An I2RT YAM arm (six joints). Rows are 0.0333 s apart.
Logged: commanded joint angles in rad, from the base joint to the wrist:
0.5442, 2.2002, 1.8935, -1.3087, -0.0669, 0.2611
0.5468, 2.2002, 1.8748, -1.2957, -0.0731, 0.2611
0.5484, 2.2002, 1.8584, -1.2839, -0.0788, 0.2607
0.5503, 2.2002, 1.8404, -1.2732, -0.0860, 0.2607
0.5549, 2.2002, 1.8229, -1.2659, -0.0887, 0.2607
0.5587, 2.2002, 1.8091, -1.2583, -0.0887, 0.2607
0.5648, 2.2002, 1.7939, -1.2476, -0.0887, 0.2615
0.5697, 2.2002, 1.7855, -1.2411, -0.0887, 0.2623
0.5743, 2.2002, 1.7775, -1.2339, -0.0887, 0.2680
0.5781, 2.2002, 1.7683, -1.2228, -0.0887, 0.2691
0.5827, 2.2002, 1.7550, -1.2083, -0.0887, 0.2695
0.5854, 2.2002, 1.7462, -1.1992, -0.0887, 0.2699
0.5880, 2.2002, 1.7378, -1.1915, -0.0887, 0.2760
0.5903, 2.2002, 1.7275, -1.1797, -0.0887, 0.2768
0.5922, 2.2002, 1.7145, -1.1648, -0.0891, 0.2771
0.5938, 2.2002, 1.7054, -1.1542, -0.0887, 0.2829
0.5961, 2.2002, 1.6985, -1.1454, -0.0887, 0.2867
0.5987, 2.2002, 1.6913, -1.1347, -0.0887, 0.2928
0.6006, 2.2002, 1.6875, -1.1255, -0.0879, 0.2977
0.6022, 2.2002, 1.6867, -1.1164, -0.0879, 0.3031
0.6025, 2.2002, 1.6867, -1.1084, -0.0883, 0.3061
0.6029, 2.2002, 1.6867, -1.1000, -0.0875, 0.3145
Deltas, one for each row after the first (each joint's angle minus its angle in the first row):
0.0026, 0.0000, -0.0187, 0.0130, -0.0062, 0.0000
0.0042, 0.0000, -0.0351, 0.0248, -0.0119, -0.0004
0.0061, 0.0000, -0.0531, 0.0355, -0.0191, -0.0004
0.0107, 0.0000, -0.0706, 0.0428, -0.0218, -0.0004
0.0145, 0.0000, -0.0844, 0.0504, -0.0218, -0.0004
0.0206, 0.0000, -0.0996, 0.0611, -0.0218, 0.0004
0.0255, 0.0000, -0.1080, 0.0676, -0.0218, 0.0012
0.0301, 0.0000, -0.1160, 0.0748, -0.0218, 0.0069
0.0339, 0.0000, -0.1252, 0.0859, -0.0218, 0.0080
0.0385, 0.0000, -0.1385, 0.1004, -0.0218, 0.0084
0.0412, 0.0000, -0.1473, 0.1095, -0.0218, 0.0088
0.0438, 0.0000, -0.1557, 0.1172, -0.0218, 0.0149
0.0461, 0.0000, -0.1660, 0.1290, -0.0218, 0.0157
0.0480, 0.0000, -0.1790, 0.1439, -0.0222, 0.0160
0.0496, 0.0000, -0.1881, 0.1545, -0.0218, 0.0218
0.0519, 0.0000, -0.1950, 0.1633, -0.0218, 0.0256
0.0545, 0.0000, -0.2022, 0.1740, -0.0218, 0.0317
0.0564, 0.0000, -0.2060, 0.1832, -0.0210, 0.0366
0.0580, 0.0000, -0.2068, 0.1923, -0.0210, 0.0420
0.0583, 0.0000, -0.2068, 0.2003, -0.0214, 0.0450
0.0587, 0.0000, -0.2068, 0.2087, -0.0206, 0.0534

